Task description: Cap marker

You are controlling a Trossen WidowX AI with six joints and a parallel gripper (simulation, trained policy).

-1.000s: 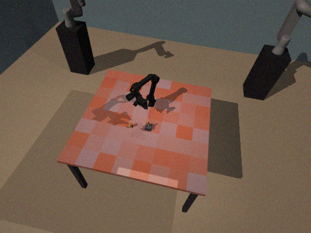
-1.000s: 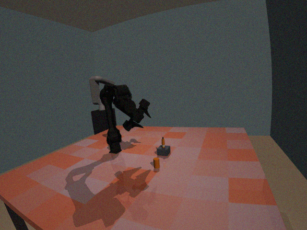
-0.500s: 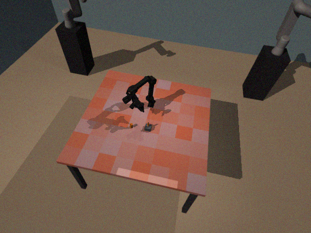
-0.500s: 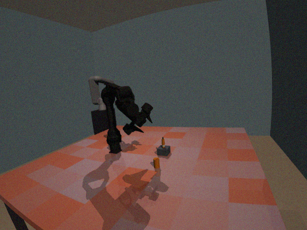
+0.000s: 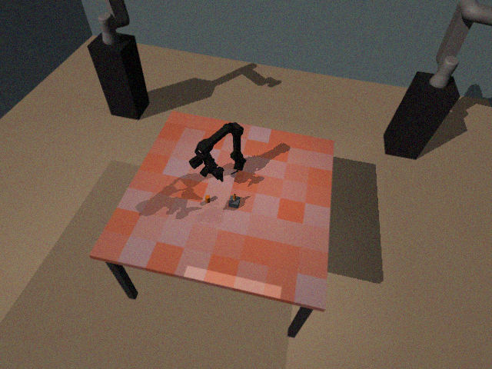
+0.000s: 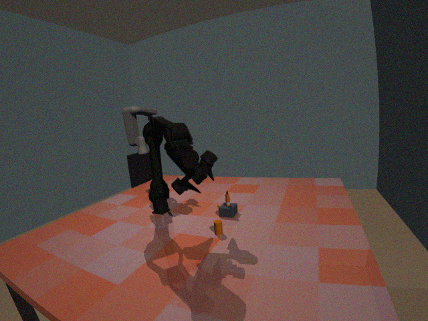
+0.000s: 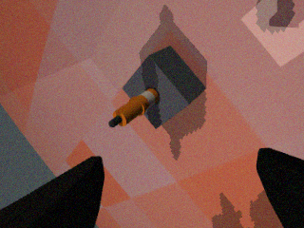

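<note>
Now: the orange cap 13 cm below my gripper tip, 7 cm to the right of it and 6 cm ahead of it. Round my gripper tip: dark grey holder block (13 cm below, 10 cm to the left, 4 cm ahead); then pale tip (10 cm to the left, 10 cm below, 4 cm ahead); then orange marker (10 cm to the left, 7 cm below, 4 cm ahead).
</note>
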